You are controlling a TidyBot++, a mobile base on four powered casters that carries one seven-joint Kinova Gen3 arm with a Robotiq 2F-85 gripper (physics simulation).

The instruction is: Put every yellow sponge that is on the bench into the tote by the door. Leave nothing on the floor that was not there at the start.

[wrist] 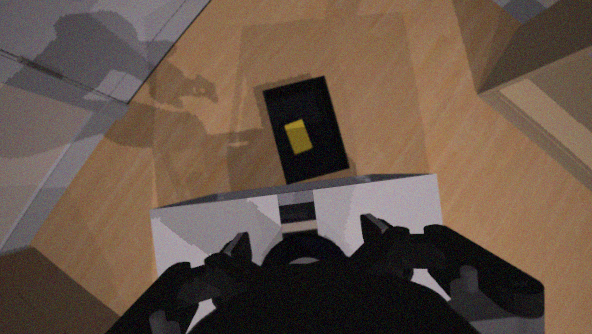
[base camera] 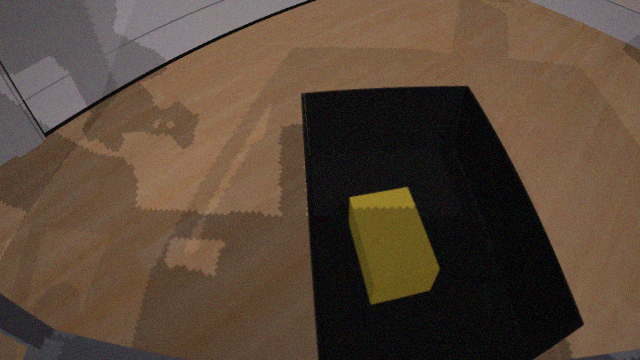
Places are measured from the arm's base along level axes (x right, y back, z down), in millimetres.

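Pixels of known places: gripper, fingertip midpoint: (wrist: 305, 235).
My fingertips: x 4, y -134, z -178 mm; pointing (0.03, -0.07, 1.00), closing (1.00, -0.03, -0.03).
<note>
Behind a point stands the place of what it marks.
A yellow sponge (base camera: 392, 250) @[x 34, y -282, z 348 mm] (wrist: 299, 137) @[x 38, y -299, z 348 mm] lies inside the black tote (base camera: 390, 135) @[x 43, y -460, z 368 mm] (wrist: 327, 112) @[x 147, y -378, z 374 mm], towards the tote's left wall in both views. The tote stands on the wooden floor. My gripper (wrist: 305, 235) @[x 4, y -134, z -179 mm] is open, with its two fingers wide apart and no object between them. It is high above the floor, over the robot's own base in the wrist view, and the tote lies beyond it. The gripper does not show in the base camera view. The bench cannot be made out for certain in either view.
The white robot base (wrist: 220, 225) @[x -131, y -111, z 14 mm] lies below the fingers in the wrist view. Grey wall panels (base camera: 165, 35) @[x -360, y -721, z 331 mm] (wrist: 100, 45) @[x -480, y -595, z 191 mm] stand at the upper left. A brown box-like piece (wrist: 545, 65) @[x 735, y -393, z 164 mm] with a pale inner ledge stands at the right. A dark brown surface (wrist: 45, 290) @[x -858, y 102, z 308 mm] shows at the lower left.
</note>
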